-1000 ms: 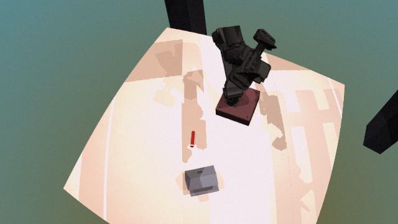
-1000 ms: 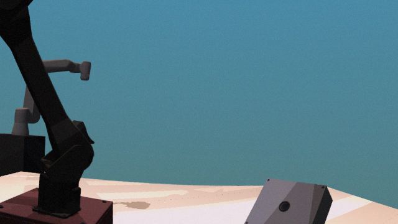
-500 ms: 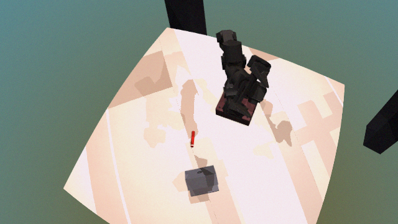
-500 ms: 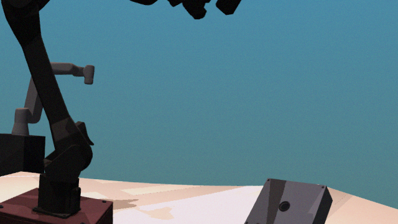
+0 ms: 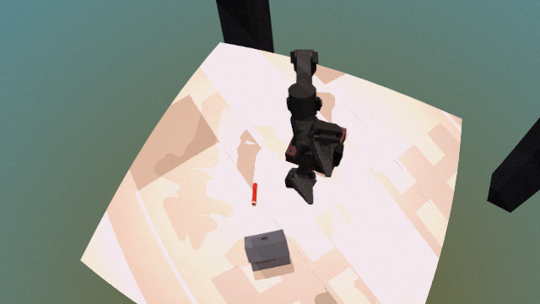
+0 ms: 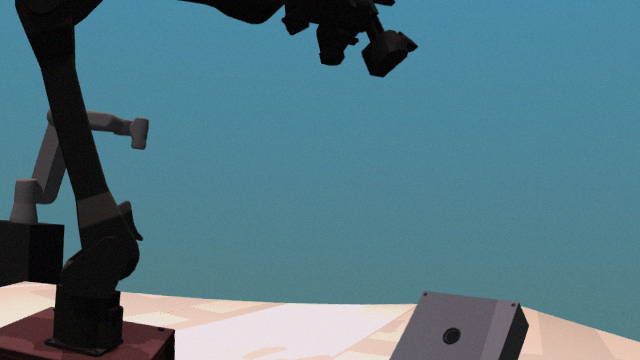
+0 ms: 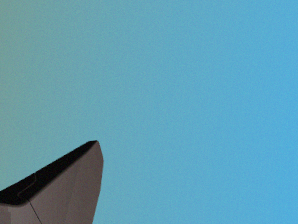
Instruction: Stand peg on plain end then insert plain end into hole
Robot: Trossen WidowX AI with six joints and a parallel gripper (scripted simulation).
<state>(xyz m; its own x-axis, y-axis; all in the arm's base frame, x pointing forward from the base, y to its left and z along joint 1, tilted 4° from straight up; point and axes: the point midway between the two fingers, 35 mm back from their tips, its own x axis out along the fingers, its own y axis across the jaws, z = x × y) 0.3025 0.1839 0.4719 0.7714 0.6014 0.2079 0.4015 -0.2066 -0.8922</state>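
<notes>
The red peg lies 10 cm behind my gripper tip, 28 cm to the right of it and 51 cm below it. Round my gripper tip: grey sloped panel 5 cm ahead, 13 cm to the right, 45 cm below.
</notes>
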